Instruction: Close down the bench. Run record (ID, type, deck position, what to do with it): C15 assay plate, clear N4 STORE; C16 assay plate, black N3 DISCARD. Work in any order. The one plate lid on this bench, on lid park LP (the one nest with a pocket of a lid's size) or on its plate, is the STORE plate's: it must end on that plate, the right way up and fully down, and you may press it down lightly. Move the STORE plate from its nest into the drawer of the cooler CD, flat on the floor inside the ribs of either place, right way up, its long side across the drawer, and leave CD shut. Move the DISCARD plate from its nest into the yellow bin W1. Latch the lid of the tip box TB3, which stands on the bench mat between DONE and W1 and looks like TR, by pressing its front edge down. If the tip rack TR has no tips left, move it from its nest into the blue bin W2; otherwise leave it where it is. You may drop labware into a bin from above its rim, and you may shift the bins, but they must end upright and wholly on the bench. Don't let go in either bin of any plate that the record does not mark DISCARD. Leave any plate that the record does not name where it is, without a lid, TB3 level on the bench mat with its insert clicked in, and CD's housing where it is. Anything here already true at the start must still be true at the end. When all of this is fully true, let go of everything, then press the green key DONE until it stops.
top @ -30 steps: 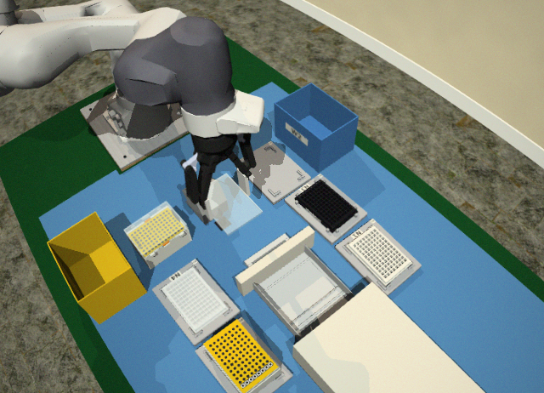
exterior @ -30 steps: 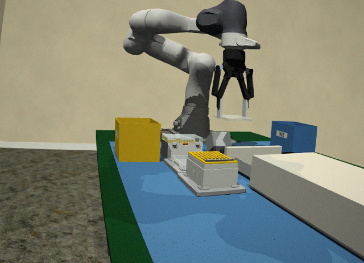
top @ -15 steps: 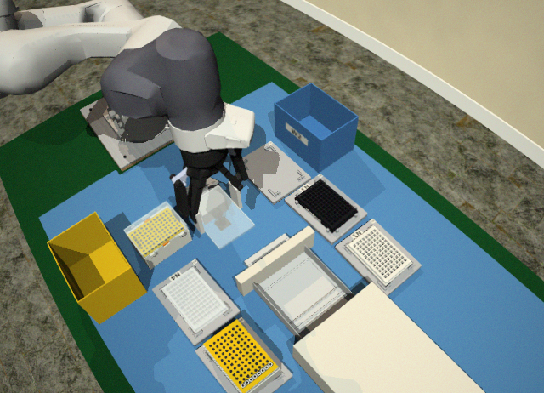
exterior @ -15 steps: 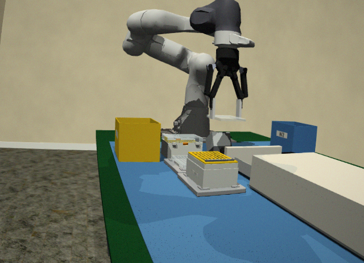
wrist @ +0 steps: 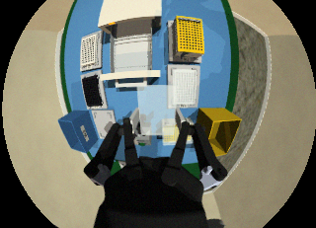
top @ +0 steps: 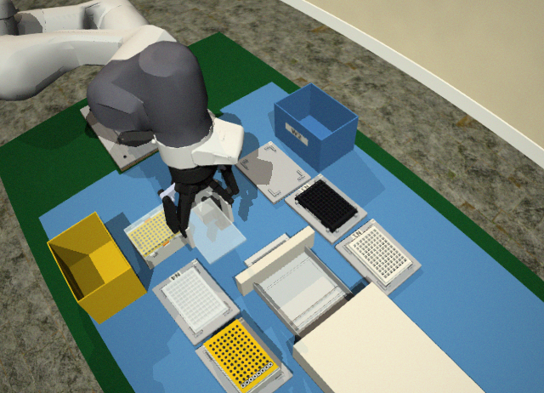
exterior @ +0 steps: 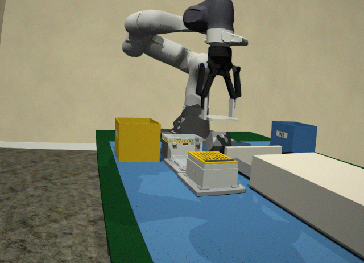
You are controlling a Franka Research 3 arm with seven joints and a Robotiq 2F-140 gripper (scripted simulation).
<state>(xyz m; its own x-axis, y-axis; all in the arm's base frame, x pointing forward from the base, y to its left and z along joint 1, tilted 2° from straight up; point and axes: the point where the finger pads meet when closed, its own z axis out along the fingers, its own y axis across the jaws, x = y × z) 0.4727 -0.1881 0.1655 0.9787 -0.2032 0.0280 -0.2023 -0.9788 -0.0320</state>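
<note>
The nest N4 lies 160 mm below my hand, 100 mm to the right of it and 30 mm ahead of it. Also, from my hand: green DONE key: 160 mm behind, 100 mm to the left, 100 mm below; tip box TB3: 140 mm behind, 120 mm below, 50 mm to the right; plate lid: 20 mm below.
</note>
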